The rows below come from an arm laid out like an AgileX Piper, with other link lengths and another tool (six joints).
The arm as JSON. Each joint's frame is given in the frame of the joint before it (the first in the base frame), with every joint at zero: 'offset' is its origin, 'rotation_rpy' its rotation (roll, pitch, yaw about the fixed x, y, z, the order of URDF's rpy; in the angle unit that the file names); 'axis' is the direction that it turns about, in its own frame. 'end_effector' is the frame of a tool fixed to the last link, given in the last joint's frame.
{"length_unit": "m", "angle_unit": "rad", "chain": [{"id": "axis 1", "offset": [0.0, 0.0, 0.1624], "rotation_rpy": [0.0, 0.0, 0.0], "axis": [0.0, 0.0, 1.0]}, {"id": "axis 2", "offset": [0.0, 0.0, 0.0], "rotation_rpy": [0.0, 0.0, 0.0], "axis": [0.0, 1.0, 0.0]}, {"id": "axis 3", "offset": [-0.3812, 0.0, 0.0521], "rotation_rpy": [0.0, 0.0, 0.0], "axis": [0.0, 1.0, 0.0]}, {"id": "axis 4", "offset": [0.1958, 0.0, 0.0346], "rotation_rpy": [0.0, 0.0, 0.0], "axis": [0.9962, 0.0, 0.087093]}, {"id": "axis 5", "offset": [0.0, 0.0, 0.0], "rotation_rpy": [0.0, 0.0, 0.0], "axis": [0.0, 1.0, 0.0]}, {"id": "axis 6", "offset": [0.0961, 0.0, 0.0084], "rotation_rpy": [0.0, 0.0, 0.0], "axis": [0.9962, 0.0, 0.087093]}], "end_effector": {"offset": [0.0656, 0.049, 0.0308], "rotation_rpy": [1.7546, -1.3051, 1.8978]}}
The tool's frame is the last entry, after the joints.
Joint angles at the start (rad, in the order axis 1, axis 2, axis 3, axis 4, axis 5, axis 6):
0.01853 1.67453 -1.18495 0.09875 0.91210 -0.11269
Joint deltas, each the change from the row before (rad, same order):
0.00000 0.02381 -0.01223 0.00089 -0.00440 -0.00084
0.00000 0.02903 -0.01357 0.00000 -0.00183 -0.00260
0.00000 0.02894 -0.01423 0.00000 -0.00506 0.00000
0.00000 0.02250 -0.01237 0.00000 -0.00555 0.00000
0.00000 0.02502 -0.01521 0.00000 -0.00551 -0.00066
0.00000 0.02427 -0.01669 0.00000 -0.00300 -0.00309
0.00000 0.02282 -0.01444 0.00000 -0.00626 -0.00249
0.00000 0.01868 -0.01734 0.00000 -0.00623 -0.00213
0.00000 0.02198 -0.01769 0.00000 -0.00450 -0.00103
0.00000 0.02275 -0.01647 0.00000 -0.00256 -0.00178
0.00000 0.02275 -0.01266 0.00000 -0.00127 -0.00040
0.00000 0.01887 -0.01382 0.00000 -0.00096 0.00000
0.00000 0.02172 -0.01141 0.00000 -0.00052 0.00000
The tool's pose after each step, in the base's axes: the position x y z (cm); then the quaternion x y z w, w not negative. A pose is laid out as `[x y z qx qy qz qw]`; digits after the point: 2 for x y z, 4 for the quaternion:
[34.88 6.94 32.07 -0.9393 -0.1916 -0.0830 0.2723]
[35.64 6.96 31.39 -0.9397 -0.1909 -0.0763 0.2732]
[36.46 6.97 30.72 -0.9402 -0.1894 -0.0717 0.2739]
[37.14 6.98 30.22 -0.9404 -0.1886 -0.0696 0.2742]
[37.90 6.99 29.68 -0.9406 -0.1881 -0.0675 0.2744]
[38.63 7.00 29.16 -0.9406 -0.1888 -0.0650 0.2744]
[39.33 7.02 28.64 -0.9406 -0.1894 -0.0638 0.2743]
[40.04 7.03 28.35 -0.9404 -0.1908 -0.0659 0.2735]
[40.77 7.04 27.90 -0.9404 -0.1912 -0.0659 0.2733]
[41.44 7.05 27.37 -0.9405 -0.1914 -0.0639 0.2735]
[42.00 7.06 26.72 -0.9408 -0.1904 -0.0597 0.2742]
[42.53 7.07 26.25 -0.9409 -0.1898 -0.0578 0.2745]
[43.01 7.08 25.59 -0.9412 -0.1884 -0.0532 0.2753]

